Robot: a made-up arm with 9 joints. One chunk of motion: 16 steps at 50 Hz.
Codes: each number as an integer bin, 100 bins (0 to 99) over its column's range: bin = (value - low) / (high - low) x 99, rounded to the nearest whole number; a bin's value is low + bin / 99 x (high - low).
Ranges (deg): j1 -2..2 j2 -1.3..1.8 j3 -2..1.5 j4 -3.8..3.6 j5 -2.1..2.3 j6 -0.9..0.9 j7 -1.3..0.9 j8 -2.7..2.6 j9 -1.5..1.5
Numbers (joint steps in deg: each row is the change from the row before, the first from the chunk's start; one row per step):
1: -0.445 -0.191 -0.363 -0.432 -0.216 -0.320 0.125 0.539 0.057
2: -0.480 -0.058 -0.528 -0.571 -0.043 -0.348 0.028 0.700 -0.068
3: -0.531 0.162 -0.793 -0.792 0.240 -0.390 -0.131 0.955 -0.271
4: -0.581 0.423 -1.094 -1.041 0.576 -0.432 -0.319 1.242 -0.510
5: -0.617 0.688 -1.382 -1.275 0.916 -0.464 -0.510 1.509 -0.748
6: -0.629 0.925 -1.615 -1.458 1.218 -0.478 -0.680 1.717 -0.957
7: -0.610 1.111 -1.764 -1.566 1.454 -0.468 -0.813 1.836 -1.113
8: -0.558 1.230 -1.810 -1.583 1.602 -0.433 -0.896 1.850 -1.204
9: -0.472 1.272 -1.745 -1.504 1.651 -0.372 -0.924 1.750 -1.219
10: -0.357 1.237 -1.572 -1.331 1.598 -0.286 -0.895 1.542 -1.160
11: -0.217 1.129 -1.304 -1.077 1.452 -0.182 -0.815 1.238 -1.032
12: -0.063 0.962 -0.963 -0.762 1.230 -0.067 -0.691 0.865 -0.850
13: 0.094 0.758 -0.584 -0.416 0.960 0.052 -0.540 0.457 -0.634
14: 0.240 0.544 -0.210 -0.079 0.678 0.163 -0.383 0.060 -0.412
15: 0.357 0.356 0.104 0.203 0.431 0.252 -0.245 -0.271 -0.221
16: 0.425 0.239 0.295 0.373 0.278 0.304 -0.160 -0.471 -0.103
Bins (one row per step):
1: 38 35 46 45 42 32 64 61 51
2: 38 40 42 43 46 30 60 64 47
3: 36 47 34 40 53 28 53 68 41
4: 35 55 26 37 60 26 44 74 33
5: 34 63 17 34 68 24 36 79 25
6: 34 71 11 31 75 23 28 83 18
7: 34 77 7 30 80 24 22 85 13
8: 36 81 5 30 83 26 18 85 10
9: 38 82 7 31 84 29 17 83 9
10: 41 81 12 33 83 34 18 79 11
11: 44 78 20 36 80 39 22 74 15
12: 48 72 29 41 75 46 27 67 21
13: 52 66 40 45 69 52 34 59 29
14: 55 59 51 50 63 58 41 52 36
15: 58 53 60 54 57 63 47 45 42
16: 60 49 65 56 54 66 51 42 46

